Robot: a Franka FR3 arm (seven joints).
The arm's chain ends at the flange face. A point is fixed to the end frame.
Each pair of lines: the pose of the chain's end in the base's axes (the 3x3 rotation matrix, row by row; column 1 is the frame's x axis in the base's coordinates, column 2 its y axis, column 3 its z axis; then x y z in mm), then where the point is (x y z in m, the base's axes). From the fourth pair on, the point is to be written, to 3 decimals.
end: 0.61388 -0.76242 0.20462; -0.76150 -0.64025 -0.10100; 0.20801 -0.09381 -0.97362; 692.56 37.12 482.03
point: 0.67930 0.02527 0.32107
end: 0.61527 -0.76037 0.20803; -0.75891 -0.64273 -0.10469; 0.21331 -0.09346 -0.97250; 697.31 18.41 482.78
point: 0.68460 0.00582 0.32183
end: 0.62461 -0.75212 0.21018; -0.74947 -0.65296 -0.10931; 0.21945 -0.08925 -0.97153; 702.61 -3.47 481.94
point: 0.69020 -0.01742 0.32108
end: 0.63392 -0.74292 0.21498; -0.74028 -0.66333 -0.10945; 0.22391 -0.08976 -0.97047; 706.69 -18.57 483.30
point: 0.695 -0.033 0.322
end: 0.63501 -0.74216 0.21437; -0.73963 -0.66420 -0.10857; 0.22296 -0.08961 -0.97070; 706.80 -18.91 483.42
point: 0.695 -0.033 0.323
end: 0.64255 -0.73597 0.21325; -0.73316 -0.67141 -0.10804; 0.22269 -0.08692 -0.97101; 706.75 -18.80 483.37
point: 0.695 -0.034 0.323
